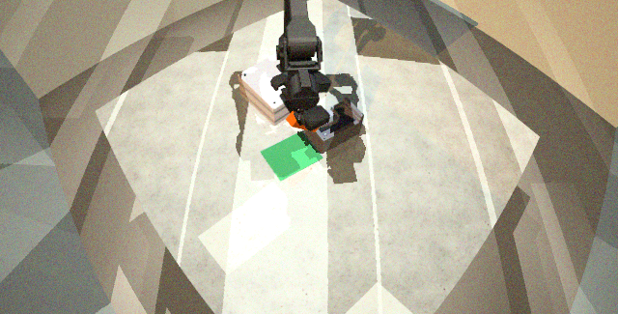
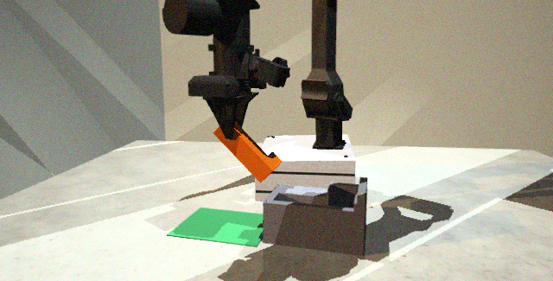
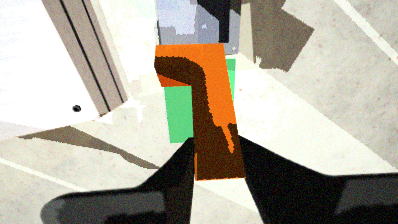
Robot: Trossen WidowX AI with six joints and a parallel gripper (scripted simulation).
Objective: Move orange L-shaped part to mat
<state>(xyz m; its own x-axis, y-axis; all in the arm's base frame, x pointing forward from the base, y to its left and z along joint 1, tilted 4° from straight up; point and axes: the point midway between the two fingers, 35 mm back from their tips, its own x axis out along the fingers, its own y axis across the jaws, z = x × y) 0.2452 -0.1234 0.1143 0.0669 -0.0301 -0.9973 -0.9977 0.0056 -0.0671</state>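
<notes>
The green mat is 20 mm to the right of my gripper tip and 170 mm below it. Round my gripper tip: orange L-shaped part: 10 mm behind, 30 mm to the left, 30 mm below.
</notes>
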